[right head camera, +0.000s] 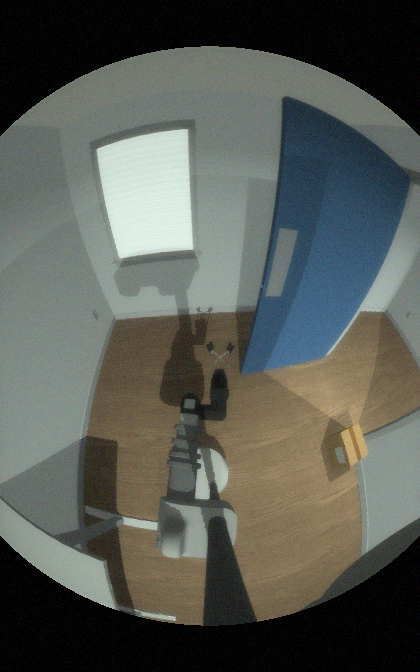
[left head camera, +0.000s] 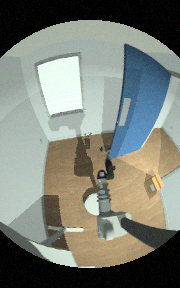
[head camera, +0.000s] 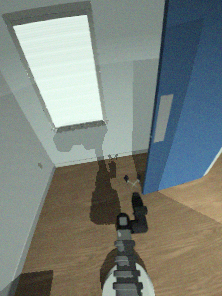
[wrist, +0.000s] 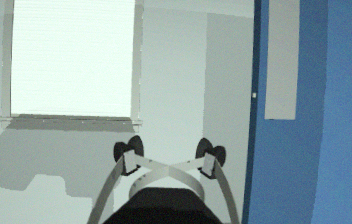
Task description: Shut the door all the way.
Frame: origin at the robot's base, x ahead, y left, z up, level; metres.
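Where they show: gripper, fingertip midpoint: [right head camera: 219, 342] [left head camera: 104, 146] [head camera: 131, 174] [wrist: 170, 149]; robot's base, origin of the base link: [right head camera: 200, 471] [left head camera: 96, 202].
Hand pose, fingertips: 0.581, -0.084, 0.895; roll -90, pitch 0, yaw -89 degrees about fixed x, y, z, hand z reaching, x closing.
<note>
Things, the pixels of their centre, and the offset from my fingertips, as dx, dy, dz.
- grey plate, body centre: [wrist: 283, 45] [right head camera: 280, 265] [head camera: 162, 121] [left head camera: 124, 112] +0.343, -0.296, +0.218
- cardboard box, body centre: [right head camera: 344, 446] [left head camera: 153, 183] -0.480, -1.149, -0.783
The blue door [head camera: 192, 100] [left head camera: 142, 107] [right head camera: 340, 240] [wrist: 335, 125] stands ajar on the right, its free edge facing the room. A grey plate [head camera: 163, 118] [left head camera: 125, 111] [right head camera: 282, 262] [wrist: 282, 60] is on its face near that edge. My gripper [head camera: 132, 178] [left head camera: 104, 150] [right head camera: 220, 347] [wrist: 170, 149] is open, with nothing between its fingertips. It is at the left of the door's free edge, apart from it in the wrist view, with the arm stretched forward. The door's far face is hidden.
A window [head camera: 60, 70] [left head camera: 60, 85] [right head camera: 146, 195] [wrist: 72, 57] is in the wall ahead, left of the door. A cardboard box [left head camera: 157, 182] [right head camera: 354, 444] is on the floor at the right, by a grey panel [right head camera: 395, 475]. A white-footed table leg [right head camera: 140, 523] is at the lower left.
</note>
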